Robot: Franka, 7 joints.
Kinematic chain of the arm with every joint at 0, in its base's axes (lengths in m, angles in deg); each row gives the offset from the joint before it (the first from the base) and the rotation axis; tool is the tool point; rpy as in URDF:
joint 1: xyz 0 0 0.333 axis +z
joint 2: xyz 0 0 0 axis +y
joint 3: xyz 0 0 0.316 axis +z
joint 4: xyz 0.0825 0 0 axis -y
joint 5: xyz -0.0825 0 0.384 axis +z
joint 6: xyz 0 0 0 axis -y
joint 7: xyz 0.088 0 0 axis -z
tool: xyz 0 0 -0.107 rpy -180 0 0
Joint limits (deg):
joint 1: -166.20..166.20
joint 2: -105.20..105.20
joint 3: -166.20..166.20
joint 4: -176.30..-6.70
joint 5: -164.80..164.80
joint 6: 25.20..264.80
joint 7: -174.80..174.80
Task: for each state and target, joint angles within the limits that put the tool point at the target. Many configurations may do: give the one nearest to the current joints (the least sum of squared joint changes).
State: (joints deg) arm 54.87 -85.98 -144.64 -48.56 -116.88 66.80 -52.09
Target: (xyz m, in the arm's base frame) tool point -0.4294 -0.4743 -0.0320
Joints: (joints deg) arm 43.68 -91.00 -151.21 -55.73 -110.36 53.65 -52.09
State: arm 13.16 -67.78 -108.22 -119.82 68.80 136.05 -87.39
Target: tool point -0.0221 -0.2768 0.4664
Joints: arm -29.54 -99.11 -83.03 -162.60 61.12 98.17 -87.39
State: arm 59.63 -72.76 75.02 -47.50 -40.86 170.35 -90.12
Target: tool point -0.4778 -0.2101 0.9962
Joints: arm 61.68 -43.09 58.45 -45.46 -38.37 166.76 -90.12
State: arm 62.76 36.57 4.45 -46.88 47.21 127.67 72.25
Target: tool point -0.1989 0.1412 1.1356
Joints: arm 82.64 -10.99 33.48 -35.90 50.37 122.47 72.25
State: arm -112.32 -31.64 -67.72 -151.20 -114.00 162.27 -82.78
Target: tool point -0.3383 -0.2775 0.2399
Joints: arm -96.87 5.86 -48.22 -143.74 -111.44 158.53 -82.78
